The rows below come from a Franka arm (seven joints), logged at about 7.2 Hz.
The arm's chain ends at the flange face. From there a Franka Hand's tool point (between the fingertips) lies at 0.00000 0.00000 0.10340 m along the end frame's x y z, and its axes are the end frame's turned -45 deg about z.
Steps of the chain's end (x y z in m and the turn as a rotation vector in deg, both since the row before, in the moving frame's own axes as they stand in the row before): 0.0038, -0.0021, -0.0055, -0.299, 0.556, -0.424; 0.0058, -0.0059, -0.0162, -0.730, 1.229, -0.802; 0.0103, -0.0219, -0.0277, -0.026, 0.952, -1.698; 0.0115, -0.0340, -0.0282, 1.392, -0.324, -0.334; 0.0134, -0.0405, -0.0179, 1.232, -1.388, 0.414; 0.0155, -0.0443, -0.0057, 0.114, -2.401, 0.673; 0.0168, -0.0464, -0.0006, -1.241, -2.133, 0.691; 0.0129, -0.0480, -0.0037, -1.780, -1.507, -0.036; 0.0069, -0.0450, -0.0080, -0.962, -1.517, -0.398; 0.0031, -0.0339, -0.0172, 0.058, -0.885, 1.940
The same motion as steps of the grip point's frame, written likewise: 0.0045, 0.0023, -0.0055, -0.605, 0.182, -0.424; 0.0089, 0.0024, -0.0162, -1.385, 0.353, -0.802; 0.0240, -0.0070, -0.0277, -0.692, 0.655, -1.698; 0.0335, -0.0181, -0.0282, 1.213, 0.755, -0.334; 0.0379, -0.0225, -0.0180, 1.853, -0.110, 0.414; 0.0394, -0.0236, -0.0058, 1.778, -1.617, 0.673; 0.0404, -0.0221, -0.0007, 0.631, -2.386, 0.691; 0.0389, -0.0245, -0.0038, -0.193, -2.324, -0.036; 0.0335, -0.0276, -0.0081, 0.392, -1.753, -0.398; 0.0251, -0.0230, -0.0172, 0.667, -0.585, 1.940
